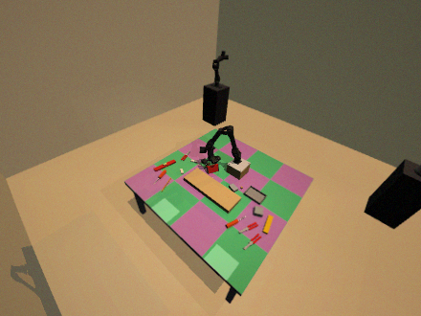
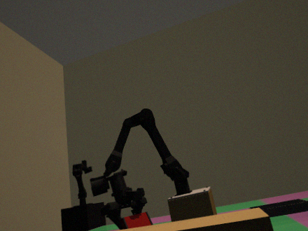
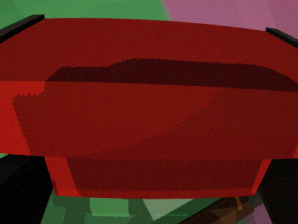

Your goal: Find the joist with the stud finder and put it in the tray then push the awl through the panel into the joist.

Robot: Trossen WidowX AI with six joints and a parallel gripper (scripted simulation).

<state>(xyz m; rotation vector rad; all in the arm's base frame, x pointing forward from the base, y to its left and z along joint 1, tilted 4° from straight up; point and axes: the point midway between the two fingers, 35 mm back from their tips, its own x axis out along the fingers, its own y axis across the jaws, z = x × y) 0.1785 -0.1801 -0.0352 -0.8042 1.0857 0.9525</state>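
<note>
My gripper tip is 3 cm short of the awl, 6 cm to the left of it and 2 cm above it. Also, from my gripper tip: orange pencil: 45 cm ahead, 14 cm to the right, 2 cm below; stud finder: 1 cm ahead; grey tray: 4 cm behind, 50 cm to the left, 1 cm below.
</note>
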